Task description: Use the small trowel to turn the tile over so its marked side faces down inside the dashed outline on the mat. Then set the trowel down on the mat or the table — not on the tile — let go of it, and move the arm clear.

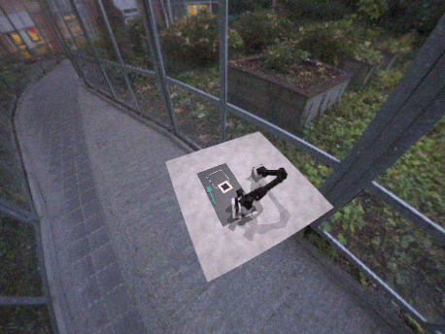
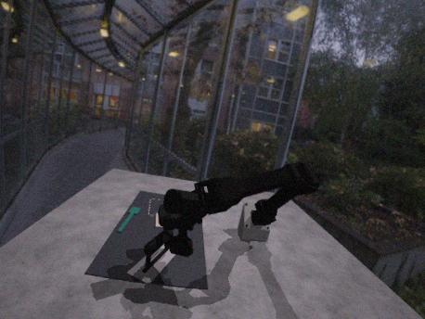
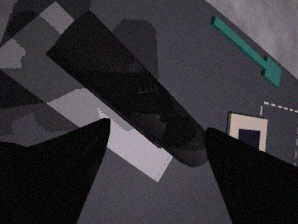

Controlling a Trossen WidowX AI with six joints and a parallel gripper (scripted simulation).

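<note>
My gripper tip is now 210 mm to the left of the dark mat, 100 mm above it and 20 mm short of it. Also, from my gripper tip: cream tile (240 mm to the right, 80 mm below, 10 mm behind); green trowel (240 mm to the right, 150 mm ahead, 80 mm below).
</note>
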